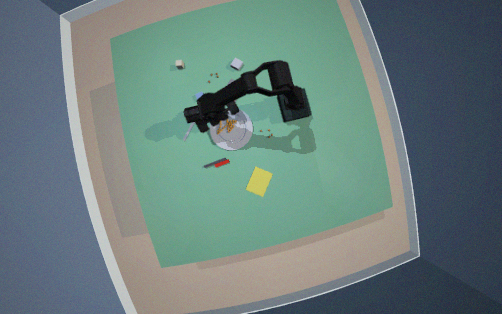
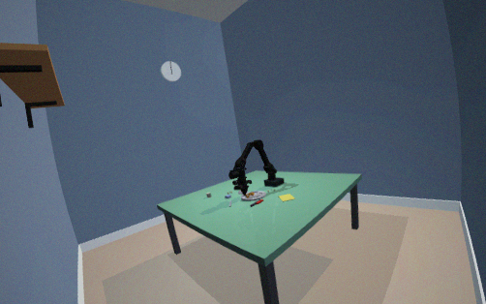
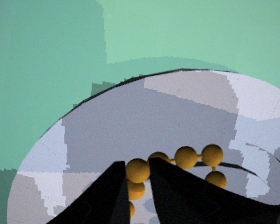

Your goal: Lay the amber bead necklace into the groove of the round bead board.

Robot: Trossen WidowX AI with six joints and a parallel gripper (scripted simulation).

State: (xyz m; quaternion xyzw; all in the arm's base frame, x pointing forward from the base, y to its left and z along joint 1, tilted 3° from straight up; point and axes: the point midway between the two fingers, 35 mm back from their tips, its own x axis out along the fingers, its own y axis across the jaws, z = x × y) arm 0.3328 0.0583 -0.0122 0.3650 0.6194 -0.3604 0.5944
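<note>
Right now my gripper tip is 5 cm past the round grey bead board, 4 cm to the right of it and 1 cm above it. Also, from my gripper tip: grey rod (15 cm ahead, 4 cm to the left, 2 cm below); then blue block (12 cm to the right, 9 cm ahead, 1 cm below); then grey plate (14 cm to the right, 7 cm behind, 2 cm below).
</note>
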